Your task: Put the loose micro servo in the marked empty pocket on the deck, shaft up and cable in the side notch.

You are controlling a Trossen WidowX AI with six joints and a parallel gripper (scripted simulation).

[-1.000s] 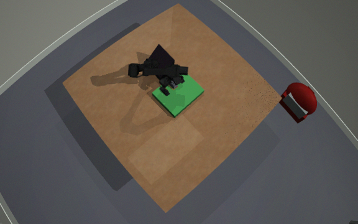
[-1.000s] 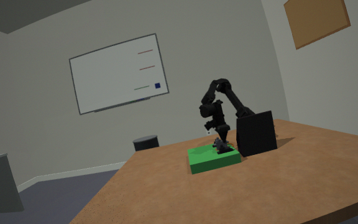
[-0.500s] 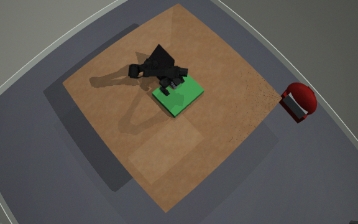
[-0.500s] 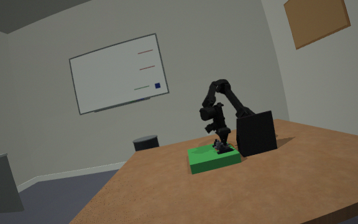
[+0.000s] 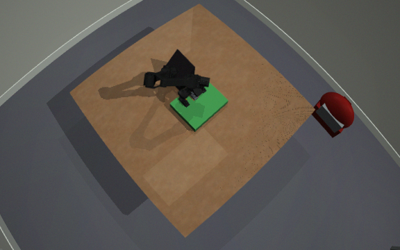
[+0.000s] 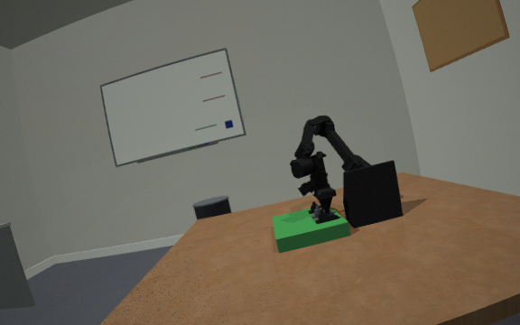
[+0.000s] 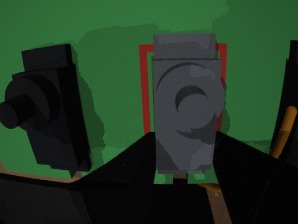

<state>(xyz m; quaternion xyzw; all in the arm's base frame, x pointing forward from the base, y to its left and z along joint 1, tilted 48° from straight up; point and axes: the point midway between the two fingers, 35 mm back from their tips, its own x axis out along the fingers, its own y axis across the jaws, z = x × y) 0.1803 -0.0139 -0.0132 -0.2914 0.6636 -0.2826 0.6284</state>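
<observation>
The green deck lies 12 cm ahead of my gripper tip and 3 cm below it.
</observation>
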